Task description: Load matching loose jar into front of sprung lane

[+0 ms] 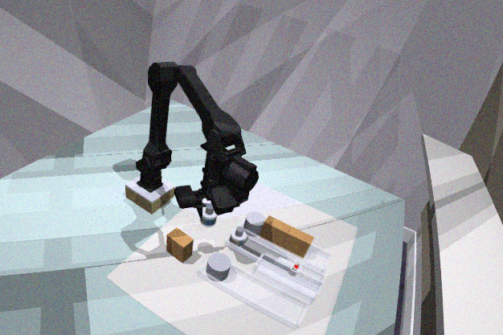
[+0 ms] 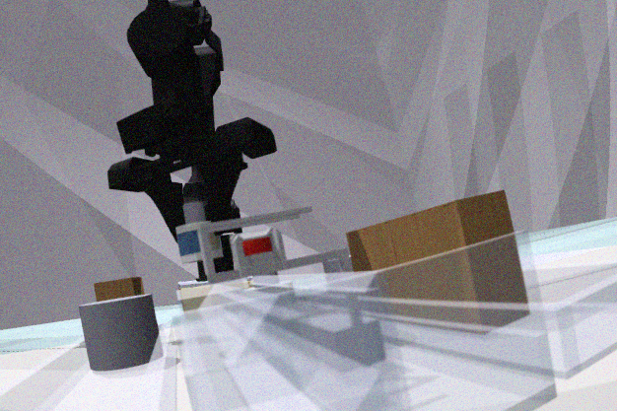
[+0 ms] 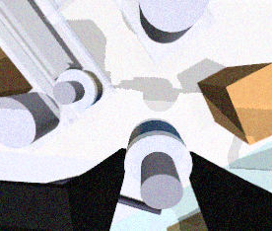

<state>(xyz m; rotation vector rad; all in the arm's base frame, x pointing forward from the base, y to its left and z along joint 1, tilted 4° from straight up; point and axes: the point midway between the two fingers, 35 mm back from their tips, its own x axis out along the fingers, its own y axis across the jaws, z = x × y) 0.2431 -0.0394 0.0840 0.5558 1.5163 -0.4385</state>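
Now: gripper tip 9 cm to the left of the small brown box, 6 cm above it and 3 cm past it. Also, from my gripper tip: red mark (27 cm ahead, 3 cm below, 1 cm to the left); clear lane (24 cm ahead, 8 cm below, 2 cm to the left).
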